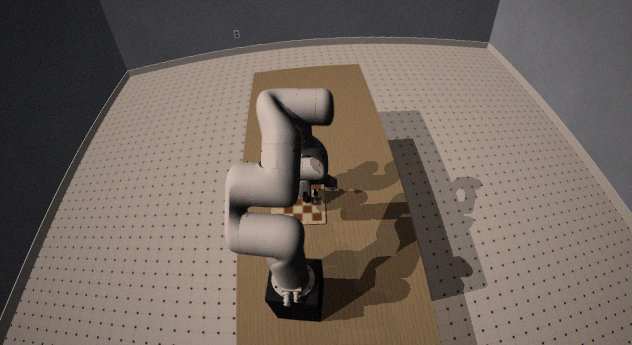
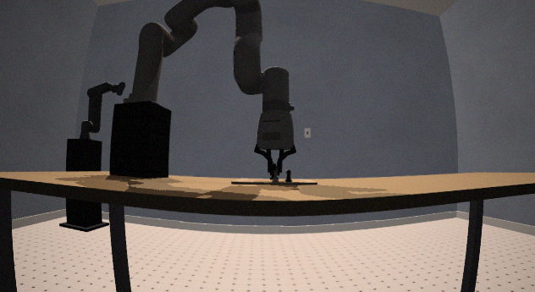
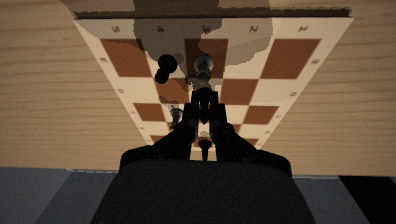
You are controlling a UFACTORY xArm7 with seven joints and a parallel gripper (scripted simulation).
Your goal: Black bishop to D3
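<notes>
The black bishop lies 1 cm below my hand. From my hand the other things lie so: black pawn: 4 cm ahead, 3 cm to the right, 2 cm below; then chessboard: 4 cm to the left, 4 cm below.
</notes>
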